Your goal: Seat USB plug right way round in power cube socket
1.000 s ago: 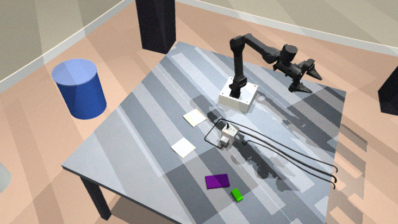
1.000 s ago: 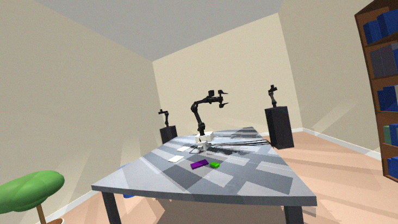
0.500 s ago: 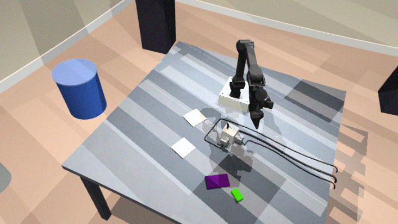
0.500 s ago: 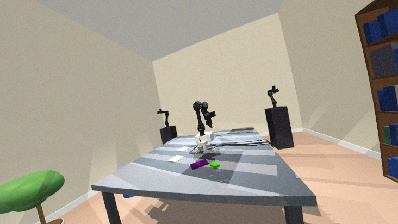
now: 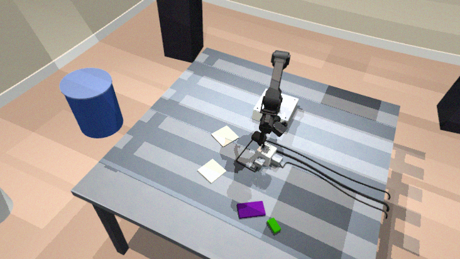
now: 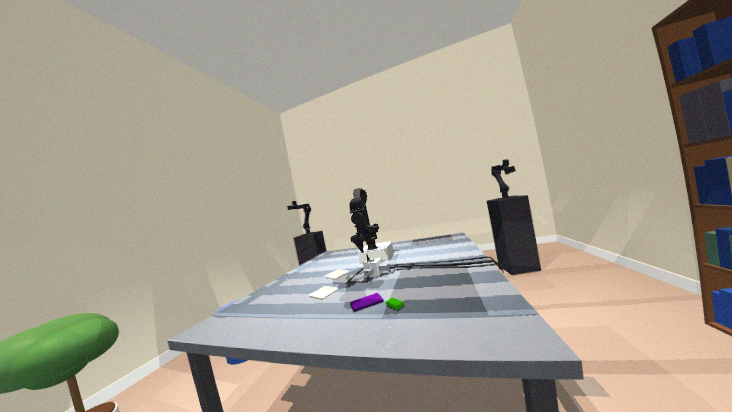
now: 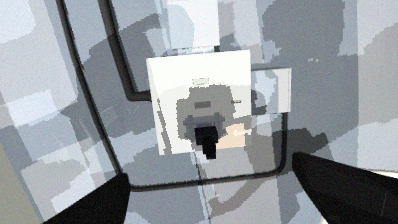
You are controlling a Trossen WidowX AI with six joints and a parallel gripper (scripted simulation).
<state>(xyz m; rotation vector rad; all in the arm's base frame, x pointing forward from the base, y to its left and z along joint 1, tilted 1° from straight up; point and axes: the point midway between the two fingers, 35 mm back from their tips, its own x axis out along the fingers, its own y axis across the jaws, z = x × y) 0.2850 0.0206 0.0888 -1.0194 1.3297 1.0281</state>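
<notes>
Right now the USB plug is 40 mm below my gripper tip. The rest, counted from my gripper tip: purple block: 310 mm ahead, 130 mm below, 30 mm to the left; green block: 350 mm ahead, 140 mm to the left, 130 mm below.
</notes>
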